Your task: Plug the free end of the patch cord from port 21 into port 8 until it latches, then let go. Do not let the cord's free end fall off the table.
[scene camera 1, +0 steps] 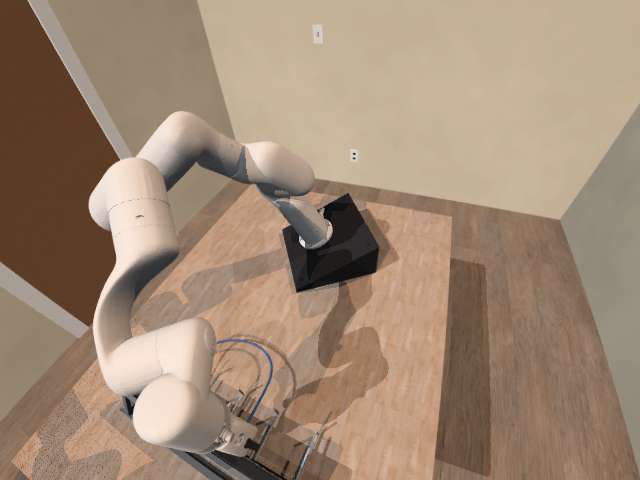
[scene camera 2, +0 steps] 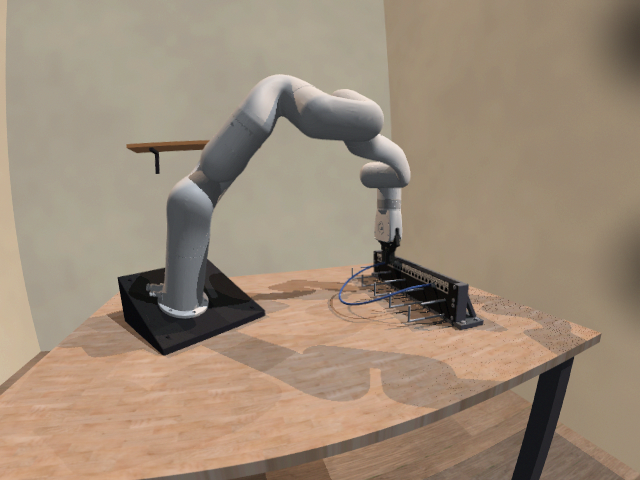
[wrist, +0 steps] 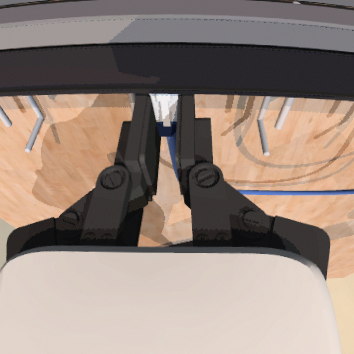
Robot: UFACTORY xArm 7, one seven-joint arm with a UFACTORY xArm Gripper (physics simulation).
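Observation:
The blue patch cord arcs out over the table on the robot's side of the black patch panel. One end meets the panel towards its near end in scene camera 2. The clear plug with a dark blue boot is at the other end. My gripper is shut on this plug, at the panel's far part in scene camera 2. The plug points at the panel and its front tip is hidden under the panel's edge. Port numbers and latch state cannot be read.
Several thin metal bars stick out from the panel's robot side, on both sides of the fingers. The black wedge base of the arm stands across the wooden table.

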